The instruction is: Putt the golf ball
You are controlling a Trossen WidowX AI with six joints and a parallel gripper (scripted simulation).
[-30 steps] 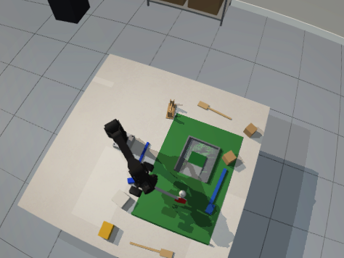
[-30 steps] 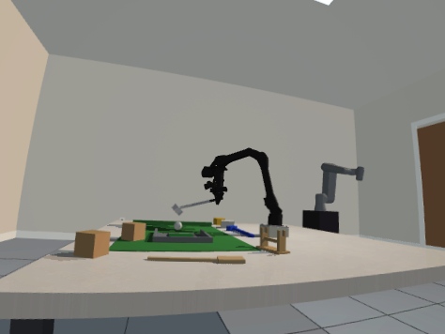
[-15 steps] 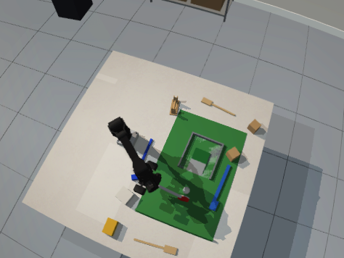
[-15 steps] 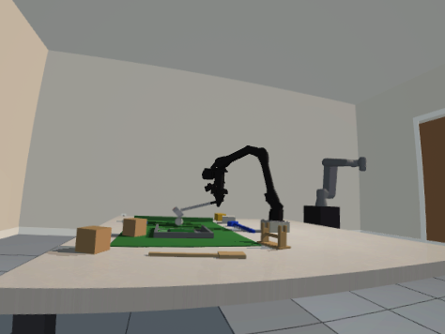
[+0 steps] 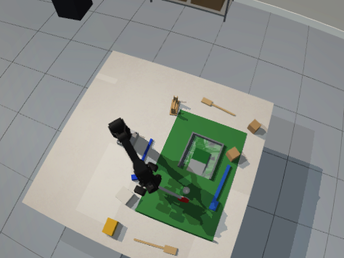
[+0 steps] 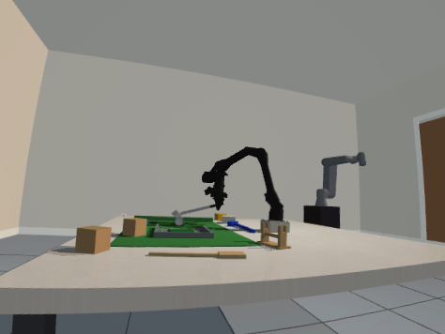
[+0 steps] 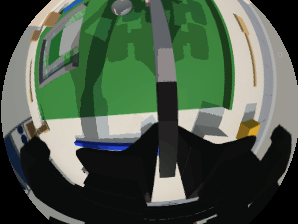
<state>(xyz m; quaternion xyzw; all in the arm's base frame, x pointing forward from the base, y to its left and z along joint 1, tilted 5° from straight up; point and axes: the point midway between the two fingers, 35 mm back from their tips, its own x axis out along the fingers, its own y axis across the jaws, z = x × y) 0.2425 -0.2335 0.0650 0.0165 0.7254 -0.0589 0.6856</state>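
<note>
Now: the red putter 12 cm ahead of my gripper tip and 1 cm to the right of it. Also, from my gripper tip: white golf ball: 22 cm ahead, 6 cm below, 4 cm to the left; green mat: 24 cm ahead, 18 cm to the left, 8 cm below; white block: 11 cm to the right, 11 cm behind, 6 cm below.
</note>
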